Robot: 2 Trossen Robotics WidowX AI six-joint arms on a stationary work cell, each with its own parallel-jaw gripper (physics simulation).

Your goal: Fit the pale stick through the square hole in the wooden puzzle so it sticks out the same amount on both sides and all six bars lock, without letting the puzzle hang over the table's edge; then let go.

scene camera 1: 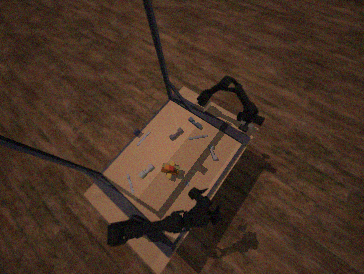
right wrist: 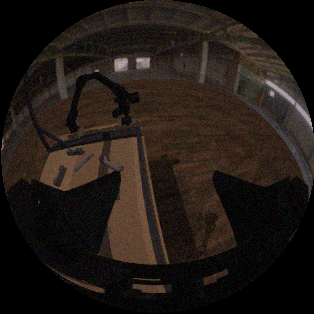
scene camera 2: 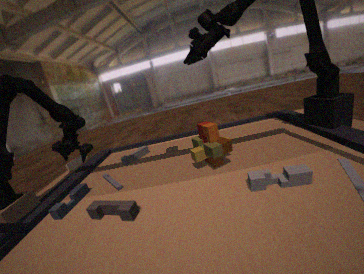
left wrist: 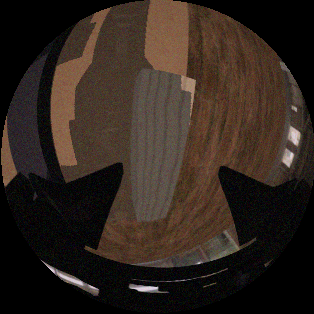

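Observation:
The wooden puzzle, of red, orange, yellow and green bars, stands on the table, well inside its edges. Its square hole cannot be made out. The pale stick lies on the ledge outside the dark rail, close to the floor side; it looks grey in shadow. My left gripper is open and empty, low above the stick, with its fingers on either side of it in the left wrist view. My right gripper is open and empty, high near the table's edge.
Loose grey pieces lie around the puzzle, among them a notched block, a dark block and a thin bar. Dark rails border the table, and tall posts rise from it.

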